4 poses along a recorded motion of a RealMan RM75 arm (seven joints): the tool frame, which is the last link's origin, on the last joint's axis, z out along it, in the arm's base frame.
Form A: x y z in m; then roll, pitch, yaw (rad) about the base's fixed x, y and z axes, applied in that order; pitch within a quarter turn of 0, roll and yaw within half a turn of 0.
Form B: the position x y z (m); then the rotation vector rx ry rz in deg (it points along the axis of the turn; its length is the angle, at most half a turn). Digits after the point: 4 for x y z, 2 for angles.
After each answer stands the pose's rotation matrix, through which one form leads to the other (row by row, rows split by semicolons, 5 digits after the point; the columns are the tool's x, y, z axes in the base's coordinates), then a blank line. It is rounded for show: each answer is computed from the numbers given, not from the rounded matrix.
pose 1, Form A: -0.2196, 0.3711, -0.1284, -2.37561, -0.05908, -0.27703
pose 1, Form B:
-0.2196, 0.3711, -0.1284, -135.46, 17.24, -11.59
0.96019 -0.15774 0.23053; -0.27302 -0.70442 0.65517; 0.05905 -0.69204 -0.71944

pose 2, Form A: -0.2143, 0.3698, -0.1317, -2.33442, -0.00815, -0.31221
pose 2, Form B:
-0.2143, 0.3698, -0.1317, -132.49, 20.62, -9.44
0.95163 -0.20681 0.22724; -0.30715 -0.65992 0.68568; 0.00815 -0.72231 -0.69152

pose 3, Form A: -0.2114, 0.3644, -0.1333, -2.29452, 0.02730, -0.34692
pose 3, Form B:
-0.2114, 0.3644, -0.1333, -129.58, 23.53, -8.48
0.94007 -0.24438 0.23778; -0.33988 -0.61578 0.71085; -0.02730 -0.74907 -0.66193

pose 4, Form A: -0.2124, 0.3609, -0.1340, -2.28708, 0.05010, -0.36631
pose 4, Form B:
-0.2124, 0.3609, -0.1340, -128.71, 25.36, -7.65
0.93248 -0.27044 0.23945; -0.35772 -0.59950 0.71599; -0.05008 -0.75330 -0.65576

